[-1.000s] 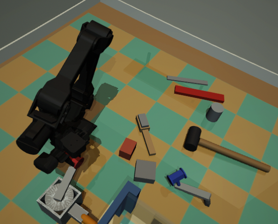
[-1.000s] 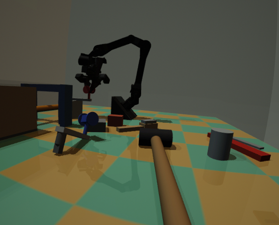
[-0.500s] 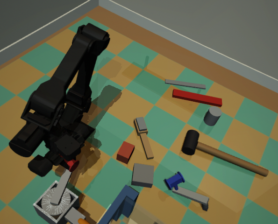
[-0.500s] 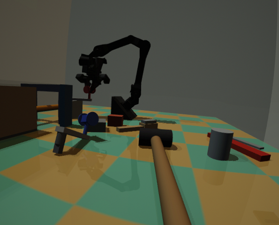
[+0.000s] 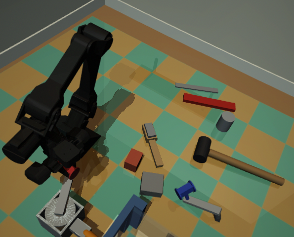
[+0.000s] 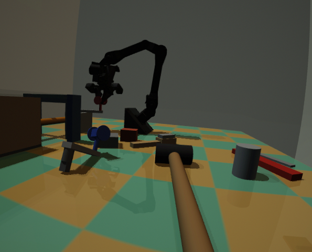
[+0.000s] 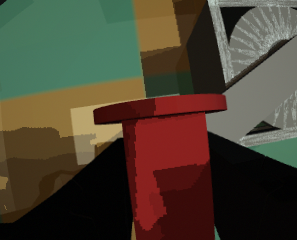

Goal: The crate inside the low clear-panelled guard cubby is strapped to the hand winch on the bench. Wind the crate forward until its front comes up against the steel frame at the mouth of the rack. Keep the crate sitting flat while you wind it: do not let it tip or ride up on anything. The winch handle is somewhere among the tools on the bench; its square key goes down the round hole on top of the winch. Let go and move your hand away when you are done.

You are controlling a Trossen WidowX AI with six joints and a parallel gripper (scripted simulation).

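My gripper tip is 30 mm to the left of the red-knobbed winch handle and 30 mm above it. The rest, counted from my gripper tip: red cylindrical grip 10 mm behind; grey block 190 mm ahead, 160 mm to the left, 120 mm below; boxy winch 100 mm to the right, 100 mm below, 20 mm ahead.
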